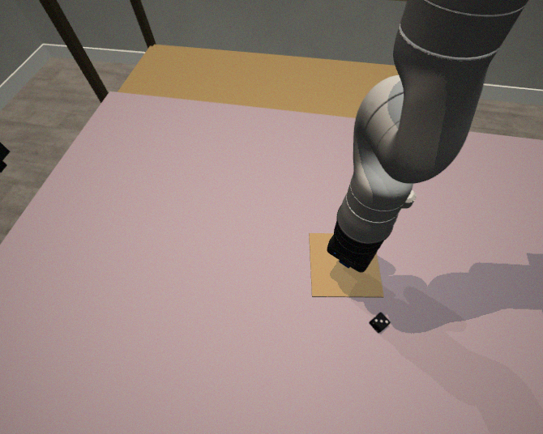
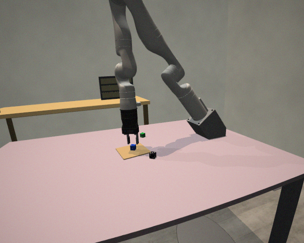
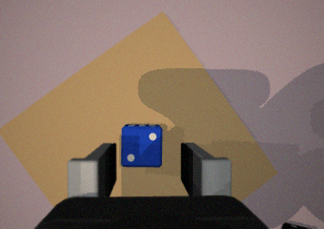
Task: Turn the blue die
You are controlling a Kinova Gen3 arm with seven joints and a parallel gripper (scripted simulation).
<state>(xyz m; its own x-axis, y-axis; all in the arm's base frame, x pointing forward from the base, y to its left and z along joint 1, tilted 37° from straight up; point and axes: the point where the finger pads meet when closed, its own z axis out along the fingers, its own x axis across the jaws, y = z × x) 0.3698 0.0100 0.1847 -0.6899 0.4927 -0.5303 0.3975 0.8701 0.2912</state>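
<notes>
Now: hand 4 cm above the blue die and 1 cm to the left of it. From my hand the other things lie so: tan mat 5 cm below; black die 11 cm to the left, 6 cm behind, 4 cm below; green die 17 cm to the right, 11 cm behind, 4 cm below.
</notes>
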